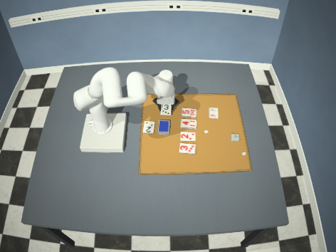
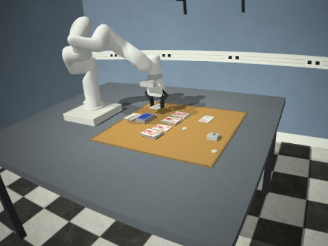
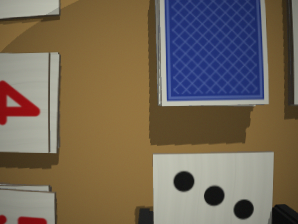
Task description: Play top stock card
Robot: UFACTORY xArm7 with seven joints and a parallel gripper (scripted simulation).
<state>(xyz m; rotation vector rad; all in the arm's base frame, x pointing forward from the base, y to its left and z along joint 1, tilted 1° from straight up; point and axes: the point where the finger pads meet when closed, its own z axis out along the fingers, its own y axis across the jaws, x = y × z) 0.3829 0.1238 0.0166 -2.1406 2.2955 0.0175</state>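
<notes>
The orange mat lies 17 cm ahead of my hand, 12 cm to the right of it and 7 cm below it. Also, from my hand: grey block 41 cm ahead, 19 cm to the right, 4 cm below.
</notes>
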